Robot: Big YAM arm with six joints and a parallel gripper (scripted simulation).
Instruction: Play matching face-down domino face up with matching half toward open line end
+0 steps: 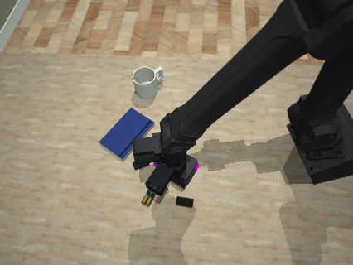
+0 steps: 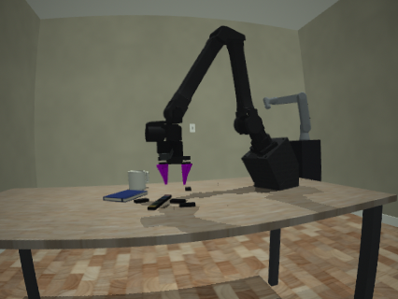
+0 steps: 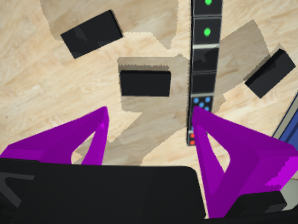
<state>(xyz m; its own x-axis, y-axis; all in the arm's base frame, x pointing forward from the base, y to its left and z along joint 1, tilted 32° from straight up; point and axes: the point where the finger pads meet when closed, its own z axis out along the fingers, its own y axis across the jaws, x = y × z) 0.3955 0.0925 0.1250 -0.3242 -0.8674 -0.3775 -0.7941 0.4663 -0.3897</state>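
My gripper is now 1 cm past the black domino and 7 cm above it. From my hand the other things lie so: white mug: 16 cm ahead, 34 cm to the right, 3 cm below; then blue book: 20 cm ahead, 15 cm to the right, 7 cm below.
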